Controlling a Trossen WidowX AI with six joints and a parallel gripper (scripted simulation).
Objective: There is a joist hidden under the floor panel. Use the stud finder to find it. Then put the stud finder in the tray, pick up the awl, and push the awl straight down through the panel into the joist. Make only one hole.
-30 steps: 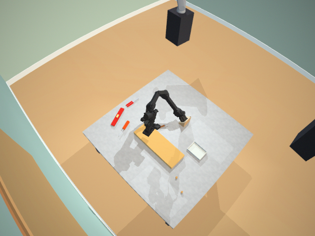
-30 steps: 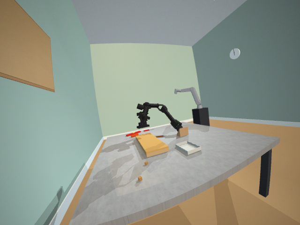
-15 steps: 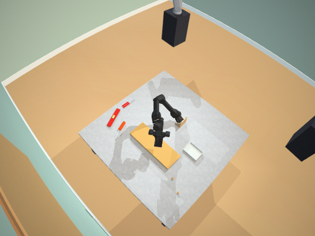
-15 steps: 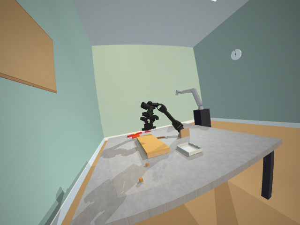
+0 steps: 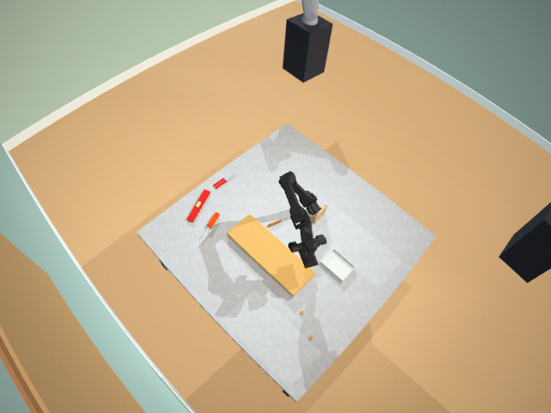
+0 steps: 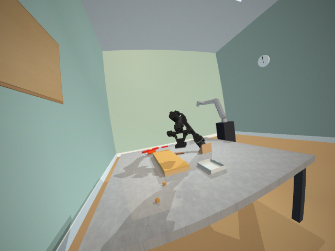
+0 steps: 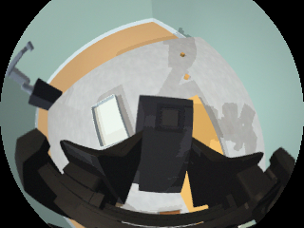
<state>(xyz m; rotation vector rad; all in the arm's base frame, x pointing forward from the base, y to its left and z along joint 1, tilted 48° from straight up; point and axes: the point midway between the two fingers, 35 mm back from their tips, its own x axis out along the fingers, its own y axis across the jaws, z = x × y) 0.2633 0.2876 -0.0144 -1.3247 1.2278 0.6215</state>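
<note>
The white tray is 160 mm behind my gripper tip, 100 mm to the left of it and 170 mm below it. Also, from my gripper tip: black stud finder (20 mm above); then brown-handled awl (100 mm behind, 320 mm to the right, 180 mm below); then orange-handled screwdriver (260 mm ahead, 550 mm to the right, 170 mm below).
</note>
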